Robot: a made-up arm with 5 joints.
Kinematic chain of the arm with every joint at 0, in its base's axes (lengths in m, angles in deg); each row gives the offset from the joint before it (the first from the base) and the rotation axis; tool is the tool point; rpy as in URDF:
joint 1: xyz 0.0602 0 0.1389 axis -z
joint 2: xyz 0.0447 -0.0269 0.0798 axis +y
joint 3: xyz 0.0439 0 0.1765 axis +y
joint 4: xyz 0.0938 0 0.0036 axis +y
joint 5: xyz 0.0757 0.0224 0 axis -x
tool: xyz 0 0 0 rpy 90 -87.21 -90
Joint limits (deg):
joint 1: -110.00..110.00
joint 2: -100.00..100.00
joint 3: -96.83..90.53
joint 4: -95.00..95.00
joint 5: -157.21..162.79
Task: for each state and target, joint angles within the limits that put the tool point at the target. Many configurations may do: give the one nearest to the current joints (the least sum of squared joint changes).
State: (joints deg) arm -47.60 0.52 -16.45 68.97 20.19
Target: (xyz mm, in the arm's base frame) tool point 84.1 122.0 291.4
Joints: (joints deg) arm -80.99 -6.85 32.80 86.50 20.19
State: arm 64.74 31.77 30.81 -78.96 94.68
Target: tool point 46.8 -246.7 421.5
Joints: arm 92.07 10.56 9.31 -80.28 94.68
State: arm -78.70 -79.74 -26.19 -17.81 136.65
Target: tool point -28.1 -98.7 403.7
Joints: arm -46.24 -99.08 11.87 -0.38 136.65
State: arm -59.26 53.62 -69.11 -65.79 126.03
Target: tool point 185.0 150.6 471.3
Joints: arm -51.67 35.39 -84.81 -77.47 126.03
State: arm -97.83 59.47 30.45 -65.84 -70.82
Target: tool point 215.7 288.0 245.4
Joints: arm -62.42 45.46 13.57 -68.75 -70.82
